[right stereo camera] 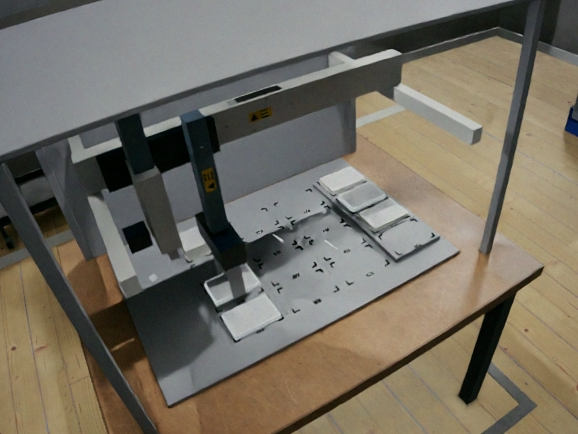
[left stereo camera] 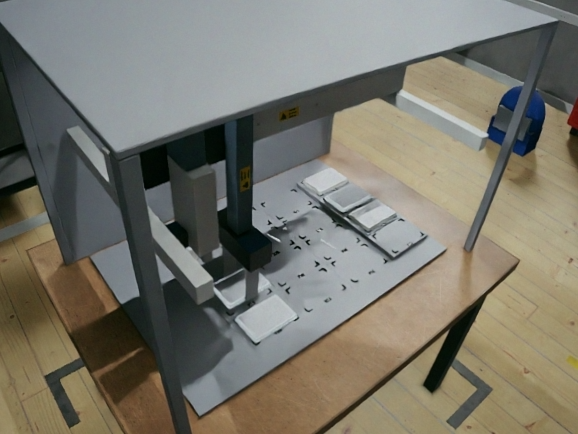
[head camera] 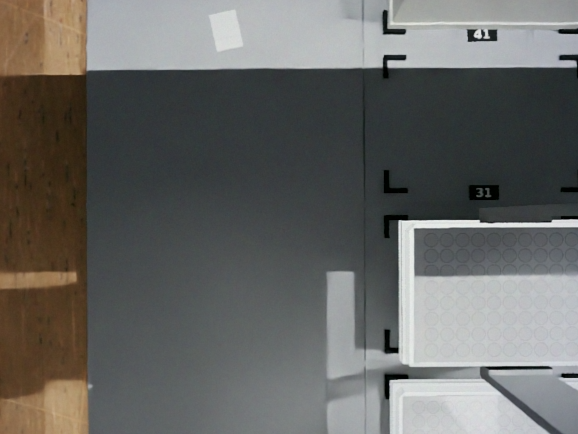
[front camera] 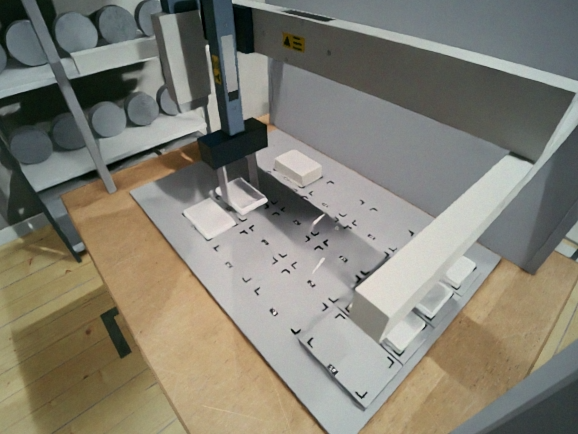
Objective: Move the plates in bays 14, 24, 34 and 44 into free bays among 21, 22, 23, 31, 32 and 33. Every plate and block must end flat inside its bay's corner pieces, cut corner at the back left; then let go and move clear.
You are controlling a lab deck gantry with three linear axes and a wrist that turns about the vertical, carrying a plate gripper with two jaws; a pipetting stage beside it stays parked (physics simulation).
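Seen in the pictures: gripper, fingertip midpoint: (right stereo camera: 232,284) (left stereo camera: 240,285) (head camera: 509,292) (front camera: 241,194); robot's base at its link origin: (right stereo camera: 236,341) (left stereo camera: 255,344) (front camera: 183,214).
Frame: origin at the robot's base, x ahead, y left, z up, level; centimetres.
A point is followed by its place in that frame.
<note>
My gripper (front camera: 240,192) @[x 6.4, y 15.0, z 2.7 cm] (head camera: 517,295) @[x 6.4, y 15.0, z 2.7 cm] (left stereo camera: 242,290) @[x 6.4, y 15.0, z 2.7 cm] (right stereo camera: 234,286) @[x 6.4, y 15.0, z 2.7 cm] is shut on a white well plate (front camera: 250,201) @[x 11.2, y 14.8, z 3.5 cm] (head camera: 450,310) @[x 2.5, y 14.1, z 3.4 cm] (left stereo camera: 229,294) @[x 2.1, y 13.8, z 3.5 cm] (right stereo camera: 217,293) @[x 1.7, y 13.5, z 3.4 cm]. It holds the plate level, a little above bay 21. In the head view the plate's left edge appears right of the bay's left corner pieces. On the raised strip at the right, bay 14 (front camera: 350,355) @[x 56.0, y 4.0, z 1.5 cm] is empty. Pale plates sit in bay 24 (front camera: 406,334) @[x 60.7, y 14.2, z 2.9 cm] (left stereo camera: 372,215) @[x 54.6, y 14.3, z 2.9 cm] (right stereo camera: 384,214) @[x 55.4, y 14.2, z 2.9 cm], bay 34 (front camera: 434,299) @[x 60.3, y 25.0, z 2.9 cm] (left stereo camera: 348,198) @[x 54.4, y 24.6, z 2.9 cm] (right stereo camera: 361,197) @[x 54.8, y 24.7, z 2.9 cm] and bay 44 (front camera: 460,272) @[x 60.6, y 35.5, z 2.9 cm] (left stereo camera: 325,181) @[x 54.7, y 35.5, z 2.9 cm] (right stereo camera: 342,180) @[x 55.1, y 35.4, z 2.9 cm]. Bay 31 (head camera: 483,130) @[x 6.4, y 25.3, z 0.0 cm] is empty.
A white plate (front camera: 209,218) @[x 7.6, y 3.9, z 1.4 cm] (head camera: 440,420) @[x 2.8, y 6.6, z 1.4 cm] (left stereo camera: 266,317) @[x 6.1, y 3.9, z 1.5 cm] (right stereo camera: 251,316) @[x 6.2, y 3.6, z 1.4 cm] sits in bay 11, close in front of the held plate. A taller white piece (front camera: 298,166) @[x 8.3, y 34.9, z 4.2 cm] (head camera: 480,10) @[x 5.2, y 32.3, z 2.0 cm] (right stereo camera: 195,242) @[x 3.9, y 34.1, z 4.2 cm] stands in bay 41. The parked pipetting stage (front camera: 182,55) (left stereo camera: 194,210) (right stereo camera: 156,210) hangs beside the gripper column.
</note>
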